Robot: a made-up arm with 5 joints.
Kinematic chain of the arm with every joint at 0, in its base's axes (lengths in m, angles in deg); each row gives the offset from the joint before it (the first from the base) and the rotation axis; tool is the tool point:
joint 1: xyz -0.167 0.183 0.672 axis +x
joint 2: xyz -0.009 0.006 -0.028 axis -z
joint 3: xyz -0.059 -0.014 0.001 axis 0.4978 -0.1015 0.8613
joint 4: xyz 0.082 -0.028 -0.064 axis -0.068 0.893 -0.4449
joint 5: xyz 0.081 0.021 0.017 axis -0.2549 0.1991 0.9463
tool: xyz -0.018 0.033 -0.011
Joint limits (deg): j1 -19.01..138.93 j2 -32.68..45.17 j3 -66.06..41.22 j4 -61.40..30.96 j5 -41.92..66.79
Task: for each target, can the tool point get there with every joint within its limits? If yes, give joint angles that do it. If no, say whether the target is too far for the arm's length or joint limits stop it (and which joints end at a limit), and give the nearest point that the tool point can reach.
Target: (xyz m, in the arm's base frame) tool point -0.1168 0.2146 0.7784
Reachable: yes | joints 121.87 -18.27 14.85 6.40 6.91
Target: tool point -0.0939 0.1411 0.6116
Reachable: yes | joints 15.08 -20.53 -56.86 -36.06 -30.69
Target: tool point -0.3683 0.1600 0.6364
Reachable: no: joint limits stop it (at a limit: joint 2, joint 3, joint 4, joint 5) | nearest point -0.3116 0.1279 0.5866 | short by 0.082 m
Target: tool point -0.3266 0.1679 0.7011
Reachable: no: joint limits stop it (at a limit: joint 1, joint 2, joint 3, joint 4, joint 5) | nearest point -0.2593 0.1249 0.6551 | short by 0.092 m
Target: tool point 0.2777 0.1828 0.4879
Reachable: no: too far | nearest point -0.0378 0.1829 0.5369 | short by 0.319 m
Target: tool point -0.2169 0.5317 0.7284
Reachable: no: too far | nearest point -0.2028 0.3709 0.6657 | short by 0.173 m
